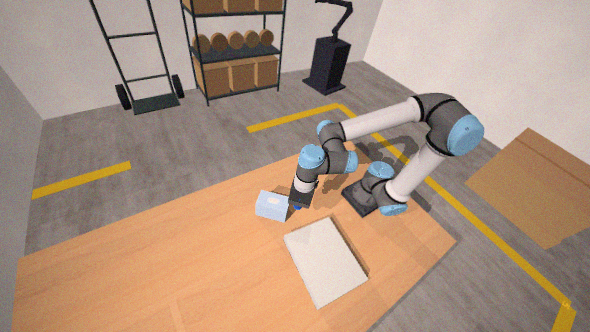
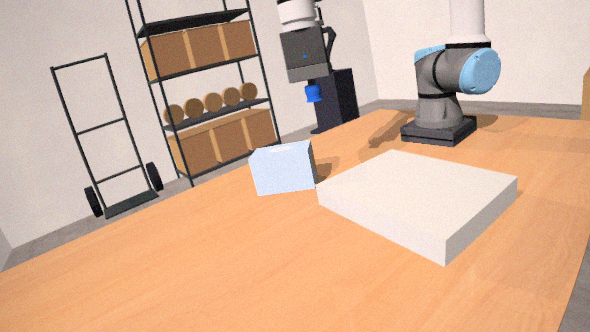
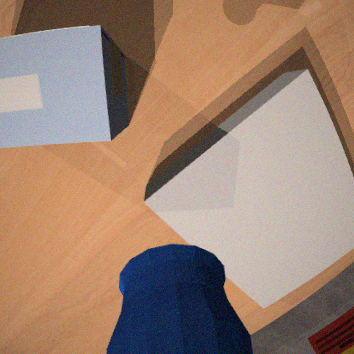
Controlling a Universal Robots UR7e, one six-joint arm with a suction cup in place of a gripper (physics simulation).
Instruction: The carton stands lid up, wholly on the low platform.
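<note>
The carton is a light blue box with a pale patch on its upward face. It stands on the wooden table beside the platform, not on it. I cannot tell for certain which face is the lid. The low platform is a flat off-white slab with no object on it. My gripper, a blue suction cup, is open and bears nothing. It hangs in the air, higher than the carton and apart from both carton and platform.
The arm's base stands on the table behind the platform. A shelf unit, a hand truck and a dark pedestal stand on the floor behind. A large brown box is at the right.
</note>
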